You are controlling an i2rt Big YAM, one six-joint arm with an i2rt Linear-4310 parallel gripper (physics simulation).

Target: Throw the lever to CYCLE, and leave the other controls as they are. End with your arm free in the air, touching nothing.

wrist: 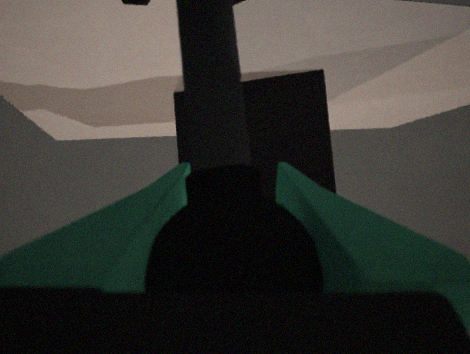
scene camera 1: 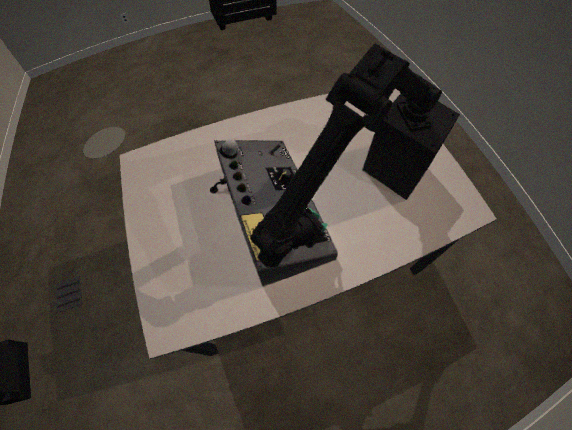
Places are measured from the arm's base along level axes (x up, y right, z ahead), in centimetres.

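Pixels of known places: gripper, fingertip midpoint: [wrist: 234, 177] [scene camera 1: 322, 221]; arm's base at its link origin: [scene camera 1: 414, 115].
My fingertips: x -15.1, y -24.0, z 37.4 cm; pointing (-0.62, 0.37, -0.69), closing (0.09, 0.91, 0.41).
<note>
Ahead of a thing's pixels: the offset from my fingertips to its top centre. "spot": to the spot under its first point. Level surfaces: height alone.
The dark grey control panel [scene camera 1: 256, 167] lies on the table. My gripper [scene camera 1: 320, 220] [wrist: 234, 177] is over the panel's near right part, its green fingers shut on the lever's round black knob. The lever @(dz +3.8, dx +1.2, dy -2.1 cm) [wrist: 212, 75] shows in the wrist view as a dark shaft running up from the knob; in the scene view the arm and gripper hide it. No CYCLE label can be read in either view, so the lever's position against its labels cannot be told.
The panel also carries a pale dome @(spot: dz +23.4, dx +4.3, dy +30.3 cm) [scene camera 1: 230, 148], several round buttons @(spot: dz +22.3, dx +1.9, dy +20.0 cm) [scene camera 1: 238, 176], a selector knob @(dz +6.7, dx -2.1, dy +21.8 cm) [scene camera 1: 283, 178], a small toggle @(spot: dz +7.9, dx -3.8, dy +33.2 cm) [scene camera 1: 275, 149] and a yellow label @(spot: dz +20.4, dx +0.7, dy +3.9 cm) [scene camera 1: 252, 221]. A black crank @(spot: dz +32.3, dx -14.7, dy +28.3 cm) [scene camera 1: 215, 189] sticks out at its left side. The arm's black pedestal [scene camera 1: 407, 155] [wrist: 295, 120] stands on the table @(dx -14.9 cm) [scene camera 1: 350, 255].
</note>
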